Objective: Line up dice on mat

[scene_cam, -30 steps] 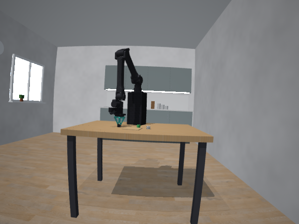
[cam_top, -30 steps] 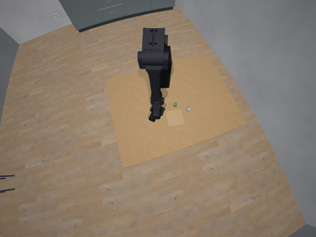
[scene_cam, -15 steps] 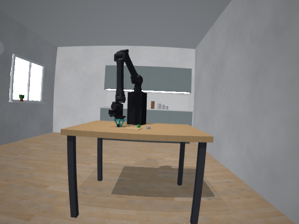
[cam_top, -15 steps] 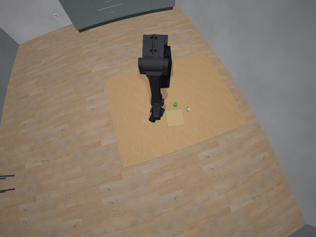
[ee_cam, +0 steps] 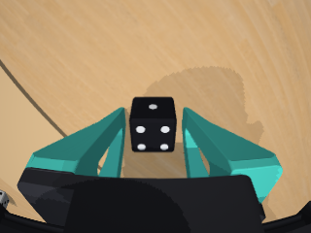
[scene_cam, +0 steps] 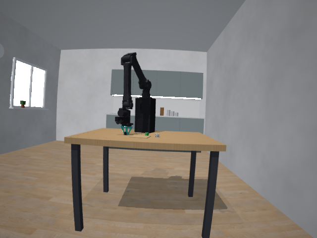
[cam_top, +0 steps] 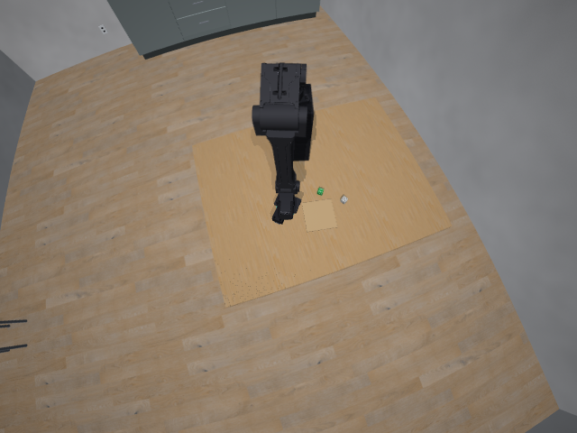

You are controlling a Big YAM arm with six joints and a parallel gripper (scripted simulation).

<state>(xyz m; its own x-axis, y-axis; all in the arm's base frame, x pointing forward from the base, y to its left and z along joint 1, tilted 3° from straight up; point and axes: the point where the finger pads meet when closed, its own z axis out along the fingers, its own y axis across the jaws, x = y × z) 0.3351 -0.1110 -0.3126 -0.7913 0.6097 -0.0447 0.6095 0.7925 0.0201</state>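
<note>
The black die is right at my hand. Also, from my hand: mat (60 mm ahead, 130 mm to the left, 10 mm below); green die (50 mm behind, 170 mm to the left); white die (20 mm ahead, 260 mm to the left).
</note>
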